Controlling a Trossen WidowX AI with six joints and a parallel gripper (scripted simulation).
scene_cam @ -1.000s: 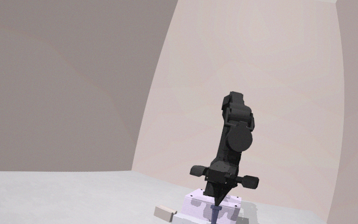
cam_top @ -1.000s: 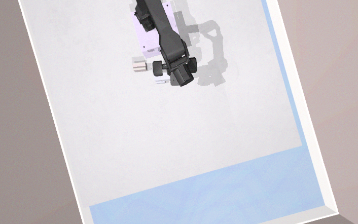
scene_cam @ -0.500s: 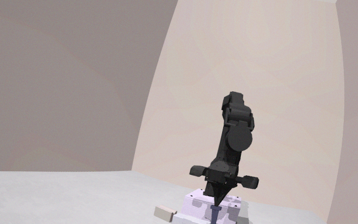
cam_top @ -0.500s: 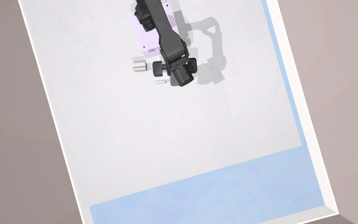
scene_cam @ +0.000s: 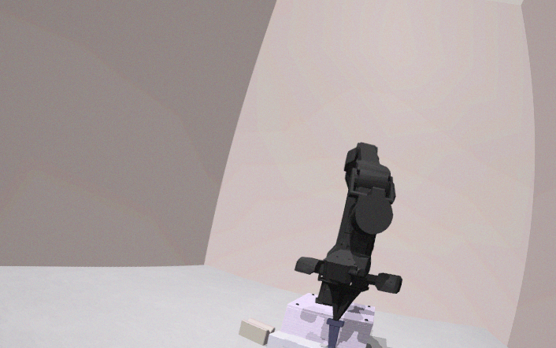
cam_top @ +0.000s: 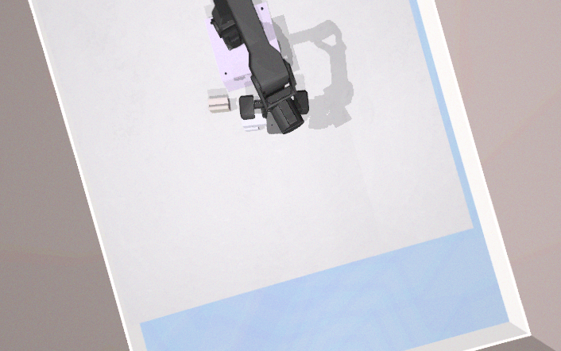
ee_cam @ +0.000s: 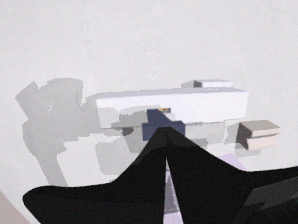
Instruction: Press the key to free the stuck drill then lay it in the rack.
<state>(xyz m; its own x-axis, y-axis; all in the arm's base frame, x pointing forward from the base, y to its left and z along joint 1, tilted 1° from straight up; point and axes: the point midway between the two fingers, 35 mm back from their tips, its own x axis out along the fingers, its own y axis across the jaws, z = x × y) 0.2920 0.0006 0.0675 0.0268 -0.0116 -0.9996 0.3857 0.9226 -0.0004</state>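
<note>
My gripper tip is 30 mm above the key. Round my gripper tip: housing block: 20 mm behind, 20 mm to the right, 90 mm below; drill: 20 mm behind, 40 mm to the right, 80 mm below; rack: 150 mm behind, 150 mm to the right, 120 mm below.
</note>
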